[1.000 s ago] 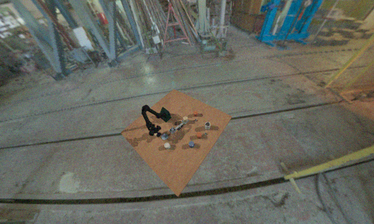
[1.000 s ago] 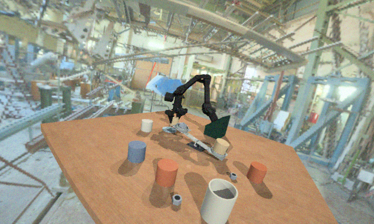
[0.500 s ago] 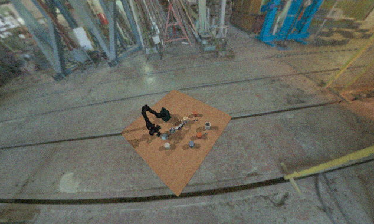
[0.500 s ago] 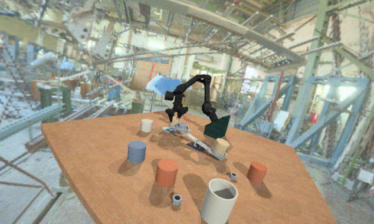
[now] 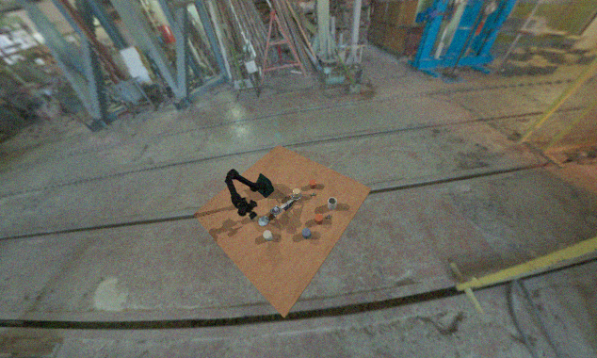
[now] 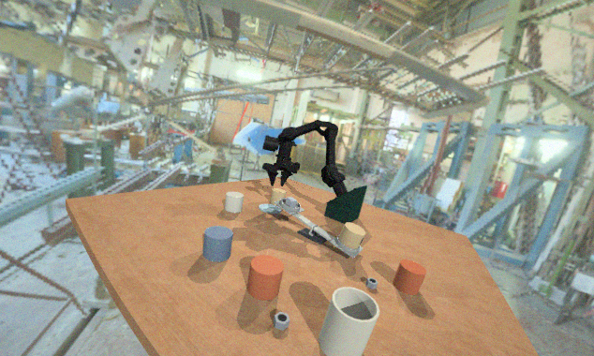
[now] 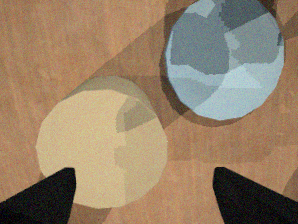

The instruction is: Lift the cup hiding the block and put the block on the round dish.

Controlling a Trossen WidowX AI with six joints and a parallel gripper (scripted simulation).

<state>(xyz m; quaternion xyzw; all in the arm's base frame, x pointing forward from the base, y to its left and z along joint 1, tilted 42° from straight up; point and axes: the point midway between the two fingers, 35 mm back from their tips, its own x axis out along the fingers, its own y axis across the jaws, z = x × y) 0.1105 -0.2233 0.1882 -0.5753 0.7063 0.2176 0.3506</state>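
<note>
Now: gripper tip 80 mm short of the pale blue round dish, 30 mm to the right of it and 80 mm above it. From my gripper tip the other things lie so: white mug (550 mm ahead, 480 mm to the left, 50 mm below); then blue cylinder (510 mm ahead, 130 mm to the left, 50 mm below).
</note>
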